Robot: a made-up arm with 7 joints. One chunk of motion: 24 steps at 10 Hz.
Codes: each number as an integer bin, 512 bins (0 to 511) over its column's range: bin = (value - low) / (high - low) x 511, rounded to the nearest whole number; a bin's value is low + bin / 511 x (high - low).
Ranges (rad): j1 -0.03..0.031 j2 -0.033..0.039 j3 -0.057..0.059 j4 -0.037..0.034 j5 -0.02..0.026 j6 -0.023..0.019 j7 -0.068..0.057
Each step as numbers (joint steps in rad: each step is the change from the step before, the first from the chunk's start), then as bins.
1 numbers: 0.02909 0.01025 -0.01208 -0.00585 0.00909 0.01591 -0.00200
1 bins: 495 307 198 224 323 473 270
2 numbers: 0.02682 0.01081 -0.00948 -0.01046 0.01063 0.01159 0.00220
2 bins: 476 311 209 191 340 421 287
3 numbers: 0.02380 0.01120 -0.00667 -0.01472 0.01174 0.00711 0.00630
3 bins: 451 314 222 160 353 366 304
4 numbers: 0.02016 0.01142 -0.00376 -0.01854 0.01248 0.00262 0.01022
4 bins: 420 315 235 133 361 312 320
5 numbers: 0.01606 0.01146 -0.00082 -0.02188 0.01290 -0.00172 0.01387
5 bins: 386 316 247 109 365 259 335
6 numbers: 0.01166 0.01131 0.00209 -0.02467 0.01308 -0.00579 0.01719
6 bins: 349 314 260 89 367 209 348
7 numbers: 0.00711 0.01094 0.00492 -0.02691 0.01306 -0.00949 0.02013
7 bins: 311 312 273 73 367 164 360
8 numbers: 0.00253 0.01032 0.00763 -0.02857 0.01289 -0.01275 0.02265
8 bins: 273 307 285 61 365 125 371
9 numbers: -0.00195 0.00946 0.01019 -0.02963 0.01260 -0.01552 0.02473
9 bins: 235 301 296 53 362 91 379
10 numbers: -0.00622 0.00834 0.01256 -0.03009 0.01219 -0.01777 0.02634
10 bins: 199 293 306 50 358 64 386
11 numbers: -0.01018 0.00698 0.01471 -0.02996 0.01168 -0.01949 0.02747
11 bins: 166 284 316 51 352 43 390
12 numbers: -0.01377 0.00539 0.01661 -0.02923 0.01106 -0.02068 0.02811
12 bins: 136 272 324 56 345 28 393
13 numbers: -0.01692 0.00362 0.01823 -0.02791 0.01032 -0.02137 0.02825
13 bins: 110 260 331 65 337 20 393
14 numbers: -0.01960 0.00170 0.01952 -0.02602 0.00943 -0.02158 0.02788
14 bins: 87 246 337 79 327 17 392
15 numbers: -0.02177 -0.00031 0.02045 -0.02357 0.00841 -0.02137 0.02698
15 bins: 69 232 341 97 316 20 388
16 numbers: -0.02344 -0.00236 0.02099 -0.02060 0.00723 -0.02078 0.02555
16 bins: 55 217 344 118 302 27 382
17 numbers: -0.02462 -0.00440 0.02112 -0.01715 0.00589 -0.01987 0.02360
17 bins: 45 203 344 143 288 38 374
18 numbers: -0.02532 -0.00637 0.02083 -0.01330 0.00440 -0.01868 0.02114
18 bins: 39 189 343 171 271 53 364
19 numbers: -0.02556 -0.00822 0.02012 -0.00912 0.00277 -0.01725 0.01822
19 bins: 37 176 340 201 253 70 352
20 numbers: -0.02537 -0.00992 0.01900 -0.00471 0.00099 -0.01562 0.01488
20 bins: 39 164 335 232 233 90 339
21 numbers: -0.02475 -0.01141 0.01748 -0.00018 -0.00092 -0.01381 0.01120
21 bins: 44 153 328 265 212 112 324
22 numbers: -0.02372 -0.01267 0.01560 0.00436 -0.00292 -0.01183 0.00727
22 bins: 53 144 320 298 190 136 308
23 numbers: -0.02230 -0.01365 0.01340 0.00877 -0.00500 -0.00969 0.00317
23 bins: 65 137 310 329 167 162 291
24 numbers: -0.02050 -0.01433 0.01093 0.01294 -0.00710 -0.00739 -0.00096
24 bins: 80 133 299 359 143 190 274
